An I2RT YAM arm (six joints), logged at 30 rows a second.
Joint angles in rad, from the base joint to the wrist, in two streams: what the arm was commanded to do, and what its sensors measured. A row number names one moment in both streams.
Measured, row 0:
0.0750 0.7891 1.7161 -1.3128 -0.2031 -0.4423
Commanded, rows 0 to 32:
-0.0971 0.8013 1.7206 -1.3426 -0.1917 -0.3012
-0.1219 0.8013 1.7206 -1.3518 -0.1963 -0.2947
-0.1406 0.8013 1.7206 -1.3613 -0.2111 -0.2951
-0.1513 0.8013 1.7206 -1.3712 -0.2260 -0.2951
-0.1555 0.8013 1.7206 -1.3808 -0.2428 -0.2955
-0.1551 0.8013 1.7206 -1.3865 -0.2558 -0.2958
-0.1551 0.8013 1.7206 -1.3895 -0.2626 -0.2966
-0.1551 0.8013 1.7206 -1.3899 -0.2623 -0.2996
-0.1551 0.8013 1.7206 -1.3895 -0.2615 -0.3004
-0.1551 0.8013 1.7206 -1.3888 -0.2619 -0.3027
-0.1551 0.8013 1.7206 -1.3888 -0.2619 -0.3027
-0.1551 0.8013 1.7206 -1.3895 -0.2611 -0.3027
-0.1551 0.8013 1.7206 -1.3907 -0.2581 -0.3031
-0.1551 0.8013 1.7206 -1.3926 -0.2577 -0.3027
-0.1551 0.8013 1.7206 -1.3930 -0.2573 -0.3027
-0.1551 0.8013 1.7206 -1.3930 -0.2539 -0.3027
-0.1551 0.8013 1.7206 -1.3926 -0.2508 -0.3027
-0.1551 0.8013 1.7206 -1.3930 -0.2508 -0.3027
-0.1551 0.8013 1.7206 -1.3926 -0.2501 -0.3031
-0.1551 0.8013 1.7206 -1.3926 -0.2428 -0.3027
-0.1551 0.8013 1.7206 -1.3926 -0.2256 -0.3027
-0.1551 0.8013 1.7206 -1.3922 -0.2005 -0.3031
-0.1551 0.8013 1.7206 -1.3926 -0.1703 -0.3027
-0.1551 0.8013 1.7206 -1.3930 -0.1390 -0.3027
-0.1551 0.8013 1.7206 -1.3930 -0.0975 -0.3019
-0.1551 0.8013 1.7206 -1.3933 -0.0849 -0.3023
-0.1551 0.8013 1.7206 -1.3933 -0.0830 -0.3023
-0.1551 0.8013 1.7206 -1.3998 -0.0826 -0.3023
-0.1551 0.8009 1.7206 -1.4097 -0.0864 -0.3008
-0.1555 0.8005 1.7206 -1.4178 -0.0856 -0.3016
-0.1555 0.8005 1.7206 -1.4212 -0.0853 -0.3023
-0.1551 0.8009 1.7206 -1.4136 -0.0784 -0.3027
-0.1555 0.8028 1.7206 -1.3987 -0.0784 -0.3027
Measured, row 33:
-0.1497 0.7948 1.7161 -1.4174 -0.1162 -0.3119
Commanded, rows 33 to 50:
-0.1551 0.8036 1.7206 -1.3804 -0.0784 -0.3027
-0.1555 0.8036 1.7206 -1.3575 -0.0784 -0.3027
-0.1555 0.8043 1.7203 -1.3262 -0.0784 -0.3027
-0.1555 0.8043 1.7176 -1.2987 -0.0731 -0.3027
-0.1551 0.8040 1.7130 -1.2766 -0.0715 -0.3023
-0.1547 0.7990 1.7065 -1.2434 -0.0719 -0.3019
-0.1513 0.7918 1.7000 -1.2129 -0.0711 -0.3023
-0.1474 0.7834 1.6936 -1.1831 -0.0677 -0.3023
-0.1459 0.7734 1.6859 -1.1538 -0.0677 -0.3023
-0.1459 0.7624 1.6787 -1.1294 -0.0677 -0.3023
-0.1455 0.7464 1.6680 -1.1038 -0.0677 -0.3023
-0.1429 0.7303 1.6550 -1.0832 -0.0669 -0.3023
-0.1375 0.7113 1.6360 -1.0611 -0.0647 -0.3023
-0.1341 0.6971 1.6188 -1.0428 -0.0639 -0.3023
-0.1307 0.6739 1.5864 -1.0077 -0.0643 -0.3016
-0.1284 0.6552 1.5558 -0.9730 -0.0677 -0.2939
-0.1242 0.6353 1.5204 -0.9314 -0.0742 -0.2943
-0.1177 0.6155 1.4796 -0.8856 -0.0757 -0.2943
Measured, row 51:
-0.1356 0.6769 1.5799 -0.9676 -0.0795 -0.3111
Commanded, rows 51 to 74:
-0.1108 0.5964 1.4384 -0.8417 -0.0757 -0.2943
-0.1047 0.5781 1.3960 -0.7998 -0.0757 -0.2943
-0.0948 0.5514 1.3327 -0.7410 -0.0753 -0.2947
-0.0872 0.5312 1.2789 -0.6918 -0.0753 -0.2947
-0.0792 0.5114 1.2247 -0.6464 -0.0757 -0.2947
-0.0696 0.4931 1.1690 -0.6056 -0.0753 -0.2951
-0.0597 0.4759 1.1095 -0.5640 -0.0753 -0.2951
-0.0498 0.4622 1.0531 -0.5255 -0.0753 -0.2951
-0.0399 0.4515 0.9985 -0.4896 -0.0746 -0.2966
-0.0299 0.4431 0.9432 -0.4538 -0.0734 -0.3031
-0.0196 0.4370 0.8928 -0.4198 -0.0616 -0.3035
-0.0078 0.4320 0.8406 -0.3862 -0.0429 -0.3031
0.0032 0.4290 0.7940 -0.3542 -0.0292 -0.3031
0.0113 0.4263 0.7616 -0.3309 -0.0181 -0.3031
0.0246 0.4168 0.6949 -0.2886 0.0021 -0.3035
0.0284 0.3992 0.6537 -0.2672 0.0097 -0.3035
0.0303 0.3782 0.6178 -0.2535 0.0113 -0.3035
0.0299 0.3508 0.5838 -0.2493 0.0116 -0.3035
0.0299 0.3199 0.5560 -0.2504 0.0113 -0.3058
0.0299 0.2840 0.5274 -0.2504 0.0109 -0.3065
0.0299 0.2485 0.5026 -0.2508 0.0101 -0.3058
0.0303 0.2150 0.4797 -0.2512 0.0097 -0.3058
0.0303 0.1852 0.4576 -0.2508 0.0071 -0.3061
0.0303 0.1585 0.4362 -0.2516 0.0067 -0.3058
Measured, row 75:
0.0219 0.2676 0.4999 -0.2623 -0.0105 -0.3119
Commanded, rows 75 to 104:
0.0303 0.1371 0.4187 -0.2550 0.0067 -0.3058
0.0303 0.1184 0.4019 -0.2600 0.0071 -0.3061
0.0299 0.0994 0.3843 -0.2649 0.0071 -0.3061
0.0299 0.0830 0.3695 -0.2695 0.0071 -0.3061
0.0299 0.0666 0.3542 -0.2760 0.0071 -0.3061
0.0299 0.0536 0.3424 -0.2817 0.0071 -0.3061
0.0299 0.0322 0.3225 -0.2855 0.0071 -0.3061
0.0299 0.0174 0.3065 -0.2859 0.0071 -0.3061
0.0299 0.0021 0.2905 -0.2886 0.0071 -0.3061
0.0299 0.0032 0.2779 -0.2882 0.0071 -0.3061
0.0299 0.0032 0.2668 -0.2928 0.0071 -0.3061
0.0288 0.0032 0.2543 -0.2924 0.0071 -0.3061
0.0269 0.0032 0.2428 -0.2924 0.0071 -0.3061
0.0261 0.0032 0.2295 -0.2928 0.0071 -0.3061
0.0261 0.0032 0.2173 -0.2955 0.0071 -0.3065
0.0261 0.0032 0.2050 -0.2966 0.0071 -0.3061
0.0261 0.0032 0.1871 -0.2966 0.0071 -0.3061
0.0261 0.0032 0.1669 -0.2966 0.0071 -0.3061
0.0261 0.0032 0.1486 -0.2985 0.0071 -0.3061
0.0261 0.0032 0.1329 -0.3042 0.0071 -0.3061
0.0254 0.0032 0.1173 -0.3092 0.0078 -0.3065
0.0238 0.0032 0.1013 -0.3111 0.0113 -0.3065
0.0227 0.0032 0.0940 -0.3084 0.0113 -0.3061
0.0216 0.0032 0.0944 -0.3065 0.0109 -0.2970
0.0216 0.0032 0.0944 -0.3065 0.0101 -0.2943
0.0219 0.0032 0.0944 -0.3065 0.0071 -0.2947
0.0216 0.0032 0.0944 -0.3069 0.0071 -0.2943
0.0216 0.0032 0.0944 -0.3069 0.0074 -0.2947
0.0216 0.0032 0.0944 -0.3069 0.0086 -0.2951
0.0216 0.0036 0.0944 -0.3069 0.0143 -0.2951
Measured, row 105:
0.0219 0.0143 0.0990 -0.3103 -0.0013 -0.3115
